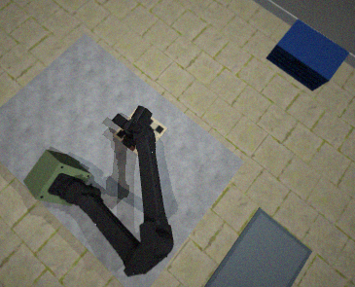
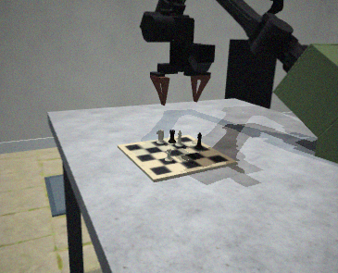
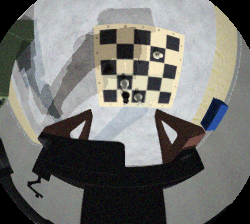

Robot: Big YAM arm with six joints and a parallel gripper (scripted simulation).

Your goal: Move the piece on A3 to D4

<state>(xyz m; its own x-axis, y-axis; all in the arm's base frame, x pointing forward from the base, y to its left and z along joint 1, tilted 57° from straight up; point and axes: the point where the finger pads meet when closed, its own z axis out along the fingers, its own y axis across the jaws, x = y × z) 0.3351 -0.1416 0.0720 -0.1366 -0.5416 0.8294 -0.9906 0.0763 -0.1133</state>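
Now: the chessboard 50 mm ahead of my hand, 40 mm to the left of it and 120 mm below it. The rest, counted from my hand: white pawn: 90 mm ahead, 70 mm to the left, 110 mm below.
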